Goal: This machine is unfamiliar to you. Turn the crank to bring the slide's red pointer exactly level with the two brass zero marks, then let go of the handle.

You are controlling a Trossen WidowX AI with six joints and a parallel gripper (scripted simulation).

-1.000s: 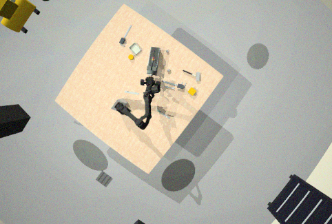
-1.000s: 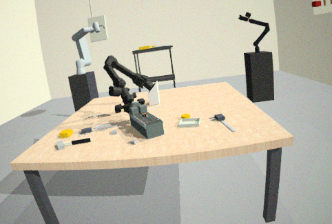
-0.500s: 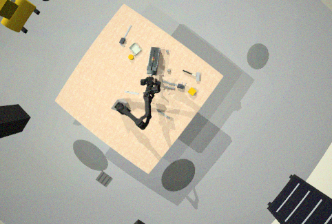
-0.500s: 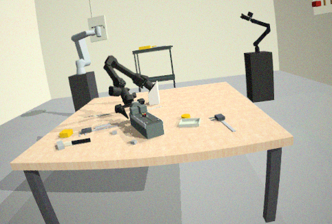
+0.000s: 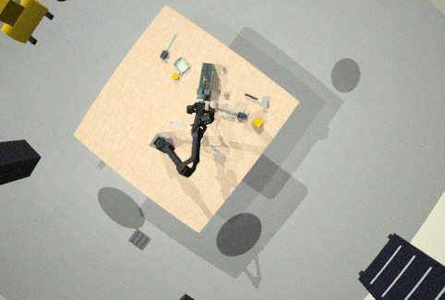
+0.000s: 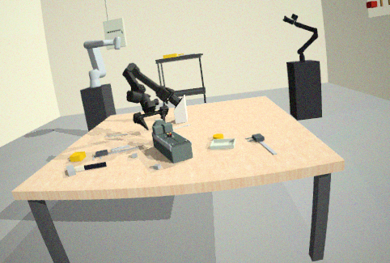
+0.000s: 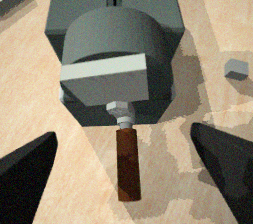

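Now: gripper tip 10 mm above the crank. Round my gripper tip: red pointer (150 mm ahead, 100 mm to the left); brown crank handle (20 mm below, 10 mm to the right, 10 mm behind); yellow disc (300 mm to the left, 70 mm below, 30 mm ahead).
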